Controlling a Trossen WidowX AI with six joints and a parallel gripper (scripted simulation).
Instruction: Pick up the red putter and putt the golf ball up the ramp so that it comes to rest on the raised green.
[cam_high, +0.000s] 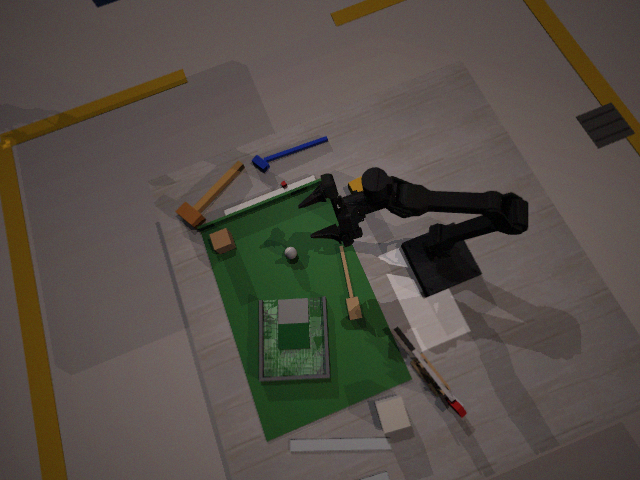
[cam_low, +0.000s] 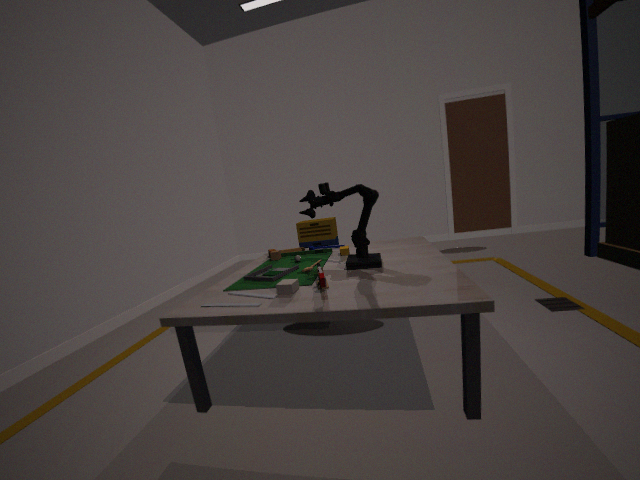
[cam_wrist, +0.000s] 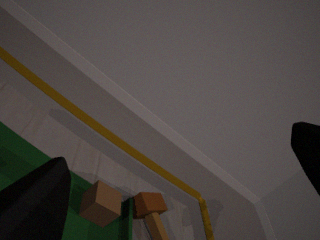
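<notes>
Now: gripper tip 19 cm past the red putter, 47 cm to the right of it and 31 cm above it. The rest, counted from my gripper tip: yellow block: 23 cm behind, 15 cm to the right, 34 cm below; white golf ball: 8 cm ahead, 3 cm to the right, 34 cm below; wooden cube: 28 cm ahead, 16 cm to the right, 33 cm below.
</notes>
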